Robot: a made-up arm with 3 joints. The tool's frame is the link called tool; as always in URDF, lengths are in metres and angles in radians. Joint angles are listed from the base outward.
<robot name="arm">
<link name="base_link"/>
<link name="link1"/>
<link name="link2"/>
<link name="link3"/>
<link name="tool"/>
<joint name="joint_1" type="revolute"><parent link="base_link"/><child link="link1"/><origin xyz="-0.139 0.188 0.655" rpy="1.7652 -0.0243 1.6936"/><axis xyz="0 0 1"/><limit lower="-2.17" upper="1.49"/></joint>
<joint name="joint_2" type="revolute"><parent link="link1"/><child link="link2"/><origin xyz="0.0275 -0.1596 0.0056" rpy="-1.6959 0 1.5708"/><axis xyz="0 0 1"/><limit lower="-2.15" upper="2.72"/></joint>
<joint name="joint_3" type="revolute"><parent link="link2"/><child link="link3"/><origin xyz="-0.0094 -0.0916 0.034" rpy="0 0 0"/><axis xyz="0 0 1"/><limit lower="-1.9" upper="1.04"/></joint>
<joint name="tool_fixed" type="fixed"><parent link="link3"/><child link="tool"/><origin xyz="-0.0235 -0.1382 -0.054" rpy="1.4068 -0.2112 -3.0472"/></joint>
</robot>
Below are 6 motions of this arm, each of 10 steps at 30 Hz.
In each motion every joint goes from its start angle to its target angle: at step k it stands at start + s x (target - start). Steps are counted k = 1, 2, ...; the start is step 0. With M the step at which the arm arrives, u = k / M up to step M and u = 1 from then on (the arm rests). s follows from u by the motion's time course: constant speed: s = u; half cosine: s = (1 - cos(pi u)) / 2; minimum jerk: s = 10 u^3 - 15 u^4 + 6 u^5.
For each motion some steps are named. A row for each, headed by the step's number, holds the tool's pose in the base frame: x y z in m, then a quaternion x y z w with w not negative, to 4 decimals.
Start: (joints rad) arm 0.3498 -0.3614 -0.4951
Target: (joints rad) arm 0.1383 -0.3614 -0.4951
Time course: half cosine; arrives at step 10
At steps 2, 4, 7, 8, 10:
2: -0.0546 0.3375 0.3382 0.2887 0.1900 -0.9373 0.0457
4: -0.0539 0.3218 0.3315 0.2896 0.1671 -0.9406 0.0585
7: -0.0522 0.2931 0.3215 0.2906 0.1259 -0.9450 0.0814
8: -0.0517 0.2859 0.3194 0.2907 0.1156 -0.9458 0.0870
10: -0.0512 0.2796 0.3178 0.2908 0.1068 -0.9463 0.0919

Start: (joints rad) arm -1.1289 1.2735 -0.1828
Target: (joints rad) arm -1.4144 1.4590 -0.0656
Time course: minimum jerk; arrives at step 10
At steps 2, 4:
2: -0.0262 0.2520 0.6186 0.7687 -0.1235 -0.1221 0.6155
4: -0.0403 0.2570 0.6189 0.7556 -0.1062 -0.0761 0.6419

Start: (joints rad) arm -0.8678 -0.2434 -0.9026
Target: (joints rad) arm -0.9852 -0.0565 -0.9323
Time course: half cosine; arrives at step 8
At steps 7, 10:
7: 0.0016 -0.0270 0.4303 0.1943 -0.3811 -0.8523 0.3009
10: 0.0027 -0.0270 0.4318 0.1965 -0.3827 -0.8504 0.3030

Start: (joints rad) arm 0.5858 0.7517 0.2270
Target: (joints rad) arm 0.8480 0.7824 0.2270
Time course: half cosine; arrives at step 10
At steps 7, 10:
7: 0.0310 0.2269 0.6419 -0.8811 0.0056 0.3883 0.2698
10: 0.0306 0.2249 0.6437 -0.8734 0.0025 0.3874 0.2953

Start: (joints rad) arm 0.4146 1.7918 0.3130
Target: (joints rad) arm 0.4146 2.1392 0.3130
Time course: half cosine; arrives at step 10
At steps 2, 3, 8, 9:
2: -0.1852 0.2071 0.7437 -0.9575 0.1995 -0.1643 0.1279
3: -0.1940 0.2081 0.7432 -0.9532 0.2041 -0.1824 0.1285
8: -0.2481 0.2175 0.7334 -0.9177 0.2314 -0.2951 0.1314
9: -0.2534 0.2187 0.7317 -0.9133 0.2340 -0.3063 0.1316

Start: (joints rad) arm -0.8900 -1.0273 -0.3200
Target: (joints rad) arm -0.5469 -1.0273 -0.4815
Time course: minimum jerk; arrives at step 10
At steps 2, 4, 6, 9, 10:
2: -0.1087 -0.0691 0.3648 0.0438 -0.3396 -0.9173 0.2032
4: -0.1221 -0.0438 0.3439 0.0258 -0.2984 -0.9358 0.1861
6: -0.1404 -0.0046 0.3190 -0.0009 -0.2385 -0.9572 0.1640
9: -0.1554 0.0313 0.3024 -0.0246 -0.1864 -0.9711 0.1471
10: -0.1559 0.0323 0.3020 -0.0253 -0.1849 -0.9714 0.1467

